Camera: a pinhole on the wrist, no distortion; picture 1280 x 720 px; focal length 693.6 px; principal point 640.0 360.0 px. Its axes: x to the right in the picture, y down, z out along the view. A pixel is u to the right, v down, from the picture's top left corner.
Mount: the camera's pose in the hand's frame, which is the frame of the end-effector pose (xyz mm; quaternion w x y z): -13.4 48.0 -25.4 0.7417 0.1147 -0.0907 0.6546
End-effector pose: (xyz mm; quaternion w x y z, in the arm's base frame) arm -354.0 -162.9 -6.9 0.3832 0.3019 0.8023 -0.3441
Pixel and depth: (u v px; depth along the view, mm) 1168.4 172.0 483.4
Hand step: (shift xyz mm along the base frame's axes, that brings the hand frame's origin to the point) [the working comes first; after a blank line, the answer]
In the camera's frame: 368.3 -131.0 483.4

310.3 -240.7 -469.8
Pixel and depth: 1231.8 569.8 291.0
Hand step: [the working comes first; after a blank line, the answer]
In the camera's frame: 248.3 88.0 291.0

324.8 -149.5 -168.3
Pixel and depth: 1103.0 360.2 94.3
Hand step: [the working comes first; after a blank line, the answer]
In the camera's frame: 62.9 0.0 94.3

96.1 -18.9 -61.4
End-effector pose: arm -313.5 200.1 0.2 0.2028 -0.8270 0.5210 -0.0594
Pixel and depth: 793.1 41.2 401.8
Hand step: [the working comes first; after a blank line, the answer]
In the camera's frame: 88.7 -184.7 401.8

204.8 -61.3 -360.5
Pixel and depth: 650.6 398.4 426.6
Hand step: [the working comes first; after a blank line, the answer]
In the camera's frame: 6.5 23.6 426.6

161.8 156.4 -321.9
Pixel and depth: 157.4 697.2 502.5
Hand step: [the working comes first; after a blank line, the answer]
In the camera's frame: -349.6 244.3 502.5

318.4 509.9 -143.4
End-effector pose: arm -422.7 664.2 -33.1 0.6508 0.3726 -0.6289 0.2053
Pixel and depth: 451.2 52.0 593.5
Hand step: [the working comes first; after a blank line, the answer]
In the camera's frame: -161.6 -263.5 593.5

-65.6 -603.1 127.1
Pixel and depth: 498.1 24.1 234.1
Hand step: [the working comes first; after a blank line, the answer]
In the camera's frame: -47.9 -113.4 234.1

-49.6 -202.7 63.8
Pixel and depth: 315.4 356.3 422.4
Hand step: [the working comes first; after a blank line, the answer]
In the camera's frame: -197.7 -2.3 422.4

-25.5 -401.0 -110.3
